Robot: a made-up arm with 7 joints. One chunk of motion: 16 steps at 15 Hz.
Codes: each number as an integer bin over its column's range. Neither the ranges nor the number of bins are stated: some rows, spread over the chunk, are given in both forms.
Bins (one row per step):
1: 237 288 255 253 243 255
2: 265 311 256 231 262 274
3: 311 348 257 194 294 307
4: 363 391 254 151 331 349
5: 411 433 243 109 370 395
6: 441 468 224 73 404 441
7: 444 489 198 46 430 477
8: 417 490 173 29 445 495
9: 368 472 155 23 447 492
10: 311 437 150 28 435 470
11: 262 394 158 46 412 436
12: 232 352 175 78 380 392
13: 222 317 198 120 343 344
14: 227 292 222 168 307 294
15: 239 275 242 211 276 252
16: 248 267 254 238 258 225
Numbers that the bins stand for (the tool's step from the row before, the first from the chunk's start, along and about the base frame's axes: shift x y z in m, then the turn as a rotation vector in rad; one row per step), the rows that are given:
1: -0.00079 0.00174 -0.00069 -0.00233 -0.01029 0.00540
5: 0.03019 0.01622 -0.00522 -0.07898 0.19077 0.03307
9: 0.02253 0.02011 -0.03846 -0.12476 0.31268 0.05224
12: -0.00168 0.00813 -0.03090 -0.09548 0.20660 0.03248
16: 0.00116 -0.00035 -0.00107 -0.01032 0.01346 -0.00053
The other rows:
2: 0.00419 0.00404 -0.00031 -0.01404 0.01979 0.00916
3: 0.01238 0.00773 0.00007 -0.03374 0.07045 0.01568
4: 0.02164 0.01202 -0.00107 -0.05662 0.12903 0.02398
6: 0.03553 0.01971 -0.01240 -0.09814 0.24460 0.04216
7: 0.03607 0.02180 -0.02222 -0.11251 0.28576 0.04928
8: 0.03126 0.02190 -0.03166 -0.12156 0.30951 0.05284
10: 0.01238 0.01661 -0.04035 -0.12210 0.29368 0.04790
11: 0.00366 0.01232 -0.03732 -0.11251 0.25727 0.04118
13: -0.00347 0.00464 -0.02222 -0.07313 0.14803 0.02299
14: -0.00258 0.00214 -0.01315 -0.04758 0.09103 0.01311
15: -0.00044 0.00045 -0.00560 -0.02469 0.04195 0.00481

